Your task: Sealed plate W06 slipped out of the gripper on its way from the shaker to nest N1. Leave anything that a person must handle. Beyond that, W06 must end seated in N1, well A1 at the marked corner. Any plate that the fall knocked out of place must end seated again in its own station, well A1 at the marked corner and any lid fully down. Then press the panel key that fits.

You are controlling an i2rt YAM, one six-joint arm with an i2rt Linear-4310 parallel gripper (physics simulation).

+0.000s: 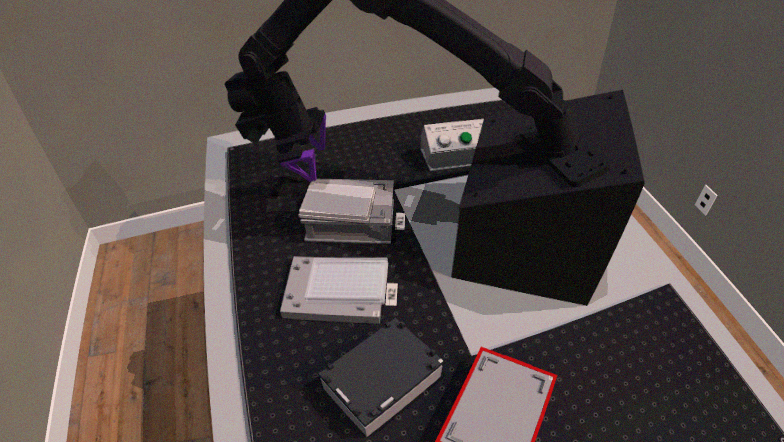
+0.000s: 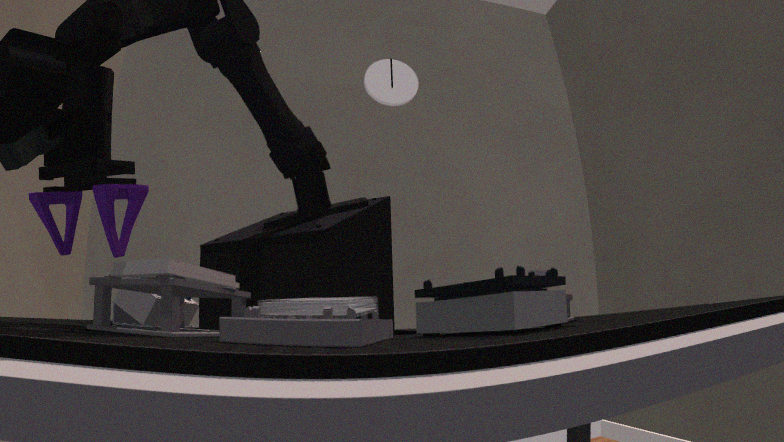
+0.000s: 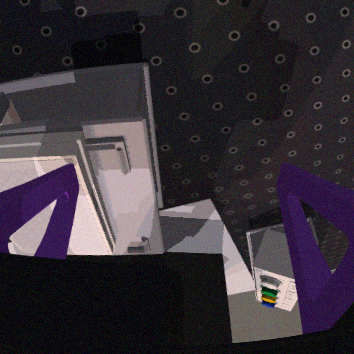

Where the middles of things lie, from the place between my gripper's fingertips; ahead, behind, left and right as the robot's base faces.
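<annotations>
Nest N1 [image 2: 152, 285]: 4 cm behind my hand, 9 cm to the left of it, 3 cm below it. Sealed plate W06 [image 1: 346, 203]: 2 cm behind my hand, 10 cm to the left, 2 cm below. Nest N2 [image 2: 269, 331]: 1 cm ahead of my hand, 26 cm to the left, 7 cm below. Dark-topped shaker [image 1: 436, 374]: 2 cm behind my hand, 45 cm to the left, 5 cm below.
</annotations>
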